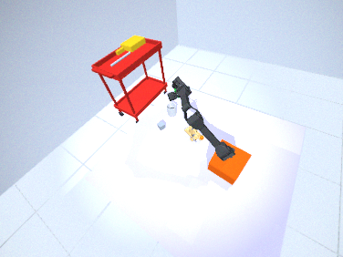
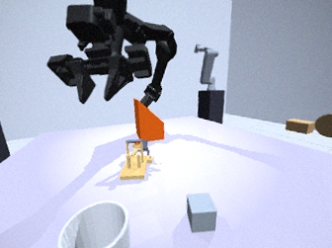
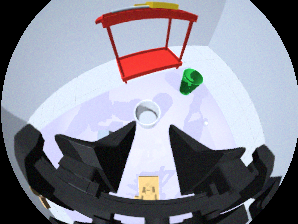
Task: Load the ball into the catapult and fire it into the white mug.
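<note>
Right now the orange ball is 32 cm behind my gripper tip, 21 cm below it and 13 cm to the left of it. The rest, counted from my gripper tip: wooden catapult (25 cm behind, 22 cm below, 13 cm to the left); then grey cube (24 cm below, 18 cm to the left, 6 cm ahead); then white mug (24 cm below, 8 cm ahead, 2 cm to the right).
</note>
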